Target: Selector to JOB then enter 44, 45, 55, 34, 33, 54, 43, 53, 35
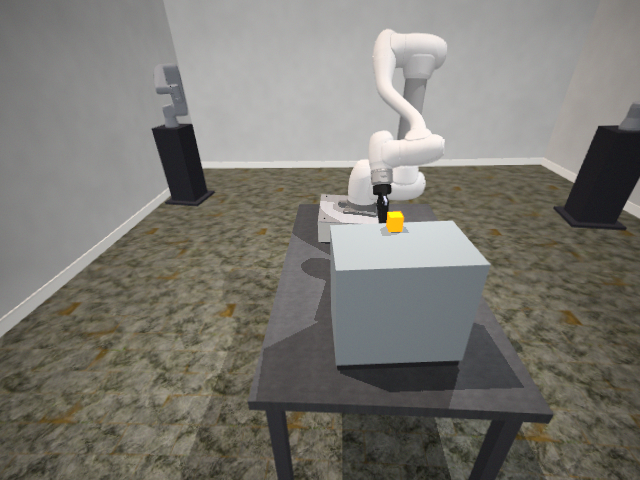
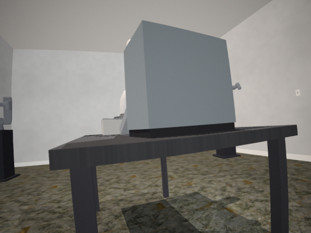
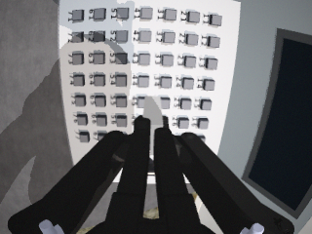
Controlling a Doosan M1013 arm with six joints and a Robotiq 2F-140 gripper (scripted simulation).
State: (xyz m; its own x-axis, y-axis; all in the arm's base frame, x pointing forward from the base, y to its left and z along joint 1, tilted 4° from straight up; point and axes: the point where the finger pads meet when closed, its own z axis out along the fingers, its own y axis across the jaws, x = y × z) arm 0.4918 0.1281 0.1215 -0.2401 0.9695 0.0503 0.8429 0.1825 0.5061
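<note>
Right now my hand is 20 mm short of the key, 10 mm to the right of it and 140 mm above it. Round my hand: black selector knob (100 mm ahead, 140 mm to the right, 110 mm below); white keypad panel (90 mm ahead, 30 mm to the right, 160 mm below).
</note>
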